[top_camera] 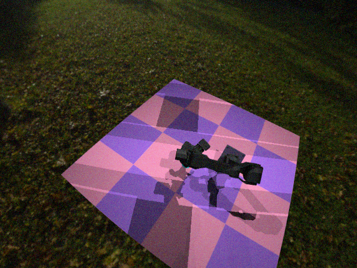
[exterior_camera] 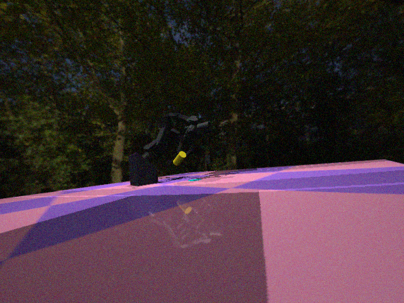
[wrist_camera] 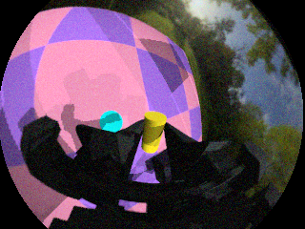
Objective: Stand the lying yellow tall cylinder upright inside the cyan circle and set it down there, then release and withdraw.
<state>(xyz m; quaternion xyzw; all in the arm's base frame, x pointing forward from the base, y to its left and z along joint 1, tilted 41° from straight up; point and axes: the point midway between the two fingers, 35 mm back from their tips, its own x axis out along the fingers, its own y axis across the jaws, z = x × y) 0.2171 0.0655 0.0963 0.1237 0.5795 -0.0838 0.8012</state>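
The cyan circle is 1 cm ahead of my gripper tip, 5 cm to the left of it and 11 cm below it. Also, from my gripper tip: cylinder 2 cm behind, 1 cm below.
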